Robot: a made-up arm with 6 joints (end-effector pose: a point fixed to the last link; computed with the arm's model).
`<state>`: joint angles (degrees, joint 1 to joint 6).
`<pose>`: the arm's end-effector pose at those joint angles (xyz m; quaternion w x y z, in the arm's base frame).
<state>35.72 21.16 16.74 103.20 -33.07 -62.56</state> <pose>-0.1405 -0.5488 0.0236 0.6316 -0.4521 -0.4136 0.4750</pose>
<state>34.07 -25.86 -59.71 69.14 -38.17 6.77</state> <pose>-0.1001 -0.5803 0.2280 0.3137 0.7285 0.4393 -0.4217</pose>
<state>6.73 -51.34 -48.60 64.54 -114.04 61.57</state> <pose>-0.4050 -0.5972 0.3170 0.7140 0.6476 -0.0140 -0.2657</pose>
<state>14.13 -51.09 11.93 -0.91 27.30 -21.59</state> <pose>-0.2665 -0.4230 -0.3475 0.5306 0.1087 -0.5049 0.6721</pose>
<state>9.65 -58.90 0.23 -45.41 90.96 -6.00</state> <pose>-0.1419 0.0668 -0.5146 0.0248 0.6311 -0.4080 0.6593</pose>
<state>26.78 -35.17 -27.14 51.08 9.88 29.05</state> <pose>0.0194 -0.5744 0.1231 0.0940 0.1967 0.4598 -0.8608</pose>
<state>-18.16 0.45 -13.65 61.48 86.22 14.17</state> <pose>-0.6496 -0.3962 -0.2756 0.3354 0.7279 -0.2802 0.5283</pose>
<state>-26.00 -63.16 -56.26 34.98 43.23 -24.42</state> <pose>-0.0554 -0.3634 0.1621 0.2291 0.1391 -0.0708 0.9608</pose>
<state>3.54 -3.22 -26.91 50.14 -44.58 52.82</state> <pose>-0.2776 -0.5202 -0.1852 0.2692 0.4244 0.6245 -0.5978</pose>
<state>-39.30 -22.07 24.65 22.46 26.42 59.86</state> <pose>-1.0835 -0.3383 0.1553 0.3670 0.4838 -0.7181 0.3400</pose>
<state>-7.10 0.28 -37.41 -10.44 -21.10 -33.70</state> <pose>-0.1257 0.0767 -0.3685 0.3666 0.0865 -0.9063 0.1915</pose>
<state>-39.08 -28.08 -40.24 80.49 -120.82 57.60</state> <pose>-0.7143 -0.5997 0.5544 0.5650 0.5691 0.1954 -0.5645</pose>
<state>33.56 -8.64 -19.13 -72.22 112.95 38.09</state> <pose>-0.0692 0.6857 0.0378 0.8279 -0.4972 0.1299 -0.2248</pose>
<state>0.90 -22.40 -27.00 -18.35 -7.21 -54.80</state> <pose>-0.0784 -0.0348 -0.3840 0.5106 0.1612 -0.7421 0.4032</pose>
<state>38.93 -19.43 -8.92 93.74 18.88 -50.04</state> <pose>-0.2070 -0.5399 0.1928 0.6560 -0.4885 -0.1554 0.5540</pose>
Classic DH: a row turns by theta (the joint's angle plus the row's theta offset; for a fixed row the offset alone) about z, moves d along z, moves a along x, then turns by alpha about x. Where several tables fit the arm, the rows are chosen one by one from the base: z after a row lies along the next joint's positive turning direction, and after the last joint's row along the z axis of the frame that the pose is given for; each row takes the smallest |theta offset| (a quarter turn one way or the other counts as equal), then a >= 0, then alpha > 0; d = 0 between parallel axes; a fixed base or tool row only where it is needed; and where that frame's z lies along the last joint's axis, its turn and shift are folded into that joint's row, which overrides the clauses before.
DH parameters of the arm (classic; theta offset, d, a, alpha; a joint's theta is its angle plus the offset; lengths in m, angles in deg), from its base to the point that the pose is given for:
base (fixed): 0 0.547 -0.151 90
joint 1: -90 -0.037 0.411 -90
joint 2: 0 -0.252 -0.028 -90
joint 3: 4 -0.0154 0.0583 -80.14
joint 4: 89.31 0.1083 -0.0668 -86.06
joint 5: -66.86 -0.5793 -0.1236 -89.99
joint 6: -46.31 0.1022 -0.0157 -54.87
tool (fixed): 8.59 0.0436 0 0

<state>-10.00 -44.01 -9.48 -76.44 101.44 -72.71</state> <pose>-0.4461 0.4926 -0.1877 0.0488 0.5371 -0.2952 0.7886</pose>
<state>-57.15 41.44 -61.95 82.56 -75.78 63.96</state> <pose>-1.1037 -0.3332 0.3303 0.0077 -0.5458 -0.3594 0.7569</pose>
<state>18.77 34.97 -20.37 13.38 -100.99 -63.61</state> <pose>-0.0808 0.2696 -0.4981 0.5361 0.0051 -0.6502 -0.5383</pose>
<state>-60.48 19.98 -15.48 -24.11 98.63 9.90</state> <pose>-0.8005 0.6175 0.2808 0.0933 -0.6694 0.7366 0.0244</pose>
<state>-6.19 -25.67 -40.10 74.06 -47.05 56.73</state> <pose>-0.4269 -0.5764 0.3175 0.4106 0.3508 0.3054 -0.7842</pose>
